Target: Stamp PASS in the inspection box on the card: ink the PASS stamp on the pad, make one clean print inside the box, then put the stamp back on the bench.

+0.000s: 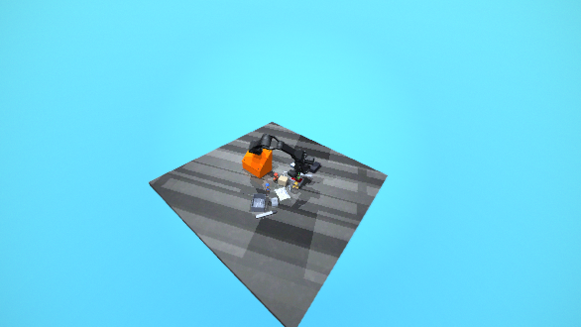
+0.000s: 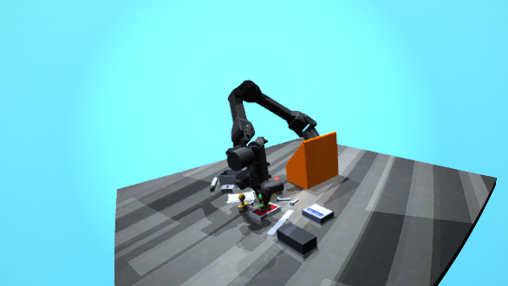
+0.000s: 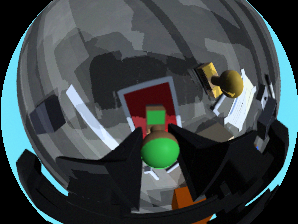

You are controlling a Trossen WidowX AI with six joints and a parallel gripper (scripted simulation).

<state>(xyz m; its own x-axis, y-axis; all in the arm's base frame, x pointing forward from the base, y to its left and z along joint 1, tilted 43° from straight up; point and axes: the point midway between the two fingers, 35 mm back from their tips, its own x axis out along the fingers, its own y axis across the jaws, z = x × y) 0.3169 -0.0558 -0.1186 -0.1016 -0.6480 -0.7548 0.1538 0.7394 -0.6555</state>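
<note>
My gripper tip is right at the green-knobbed PASS stamp. Round my gripper tip: red ink pad 30 mm below; then grey strip 80 mm to the left, 40 mm below; then yellow-brown knobbed stamp 30 mm ahead, 80 mm to the right, 20 mm below.
</note>
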